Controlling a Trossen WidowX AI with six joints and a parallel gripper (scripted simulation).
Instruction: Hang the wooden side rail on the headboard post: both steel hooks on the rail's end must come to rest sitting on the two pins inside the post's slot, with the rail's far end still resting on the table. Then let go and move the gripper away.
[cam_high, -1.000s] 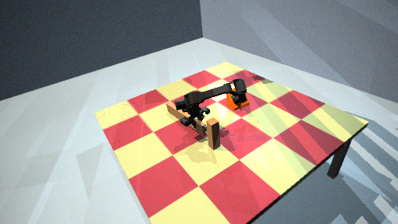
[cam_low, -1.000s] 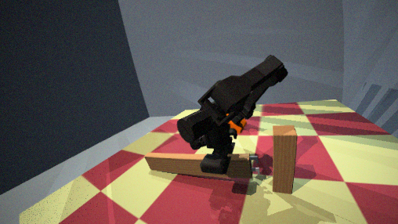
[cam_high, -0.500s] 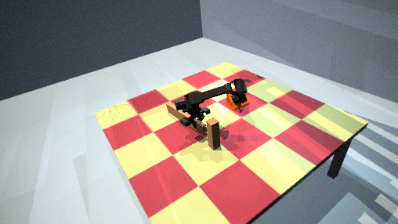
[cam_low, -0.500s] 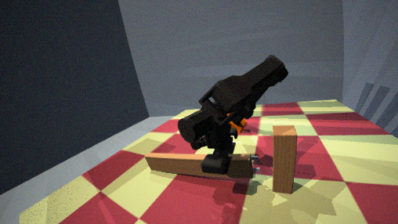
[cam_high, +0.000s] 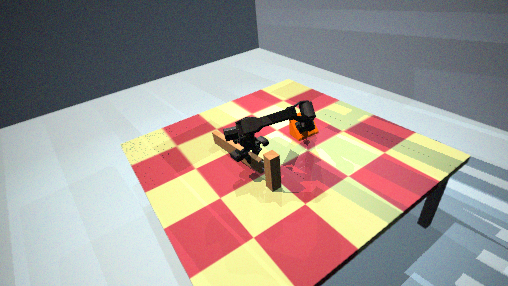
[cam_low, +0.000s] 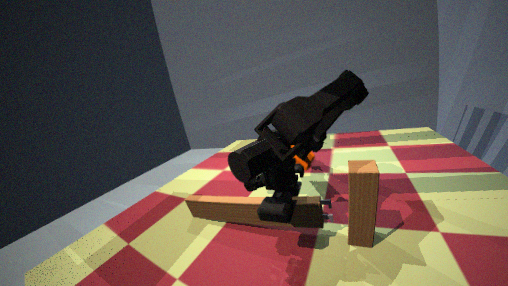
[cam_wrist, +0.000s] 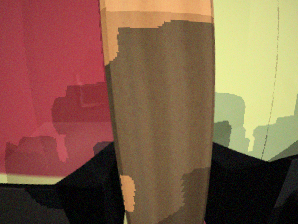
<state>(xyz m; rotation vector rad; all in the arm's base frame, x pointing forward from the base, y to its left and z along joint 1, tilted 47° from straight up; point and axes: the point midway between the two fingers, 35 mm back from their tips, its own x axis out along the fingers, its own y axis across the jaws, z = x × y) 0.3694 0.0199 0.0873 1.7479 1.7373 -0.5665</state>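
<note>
Right now my gripper tip is 1 cm past the wooden headboard post, 15 cm to the right of it and 4 cm below it.
</note>
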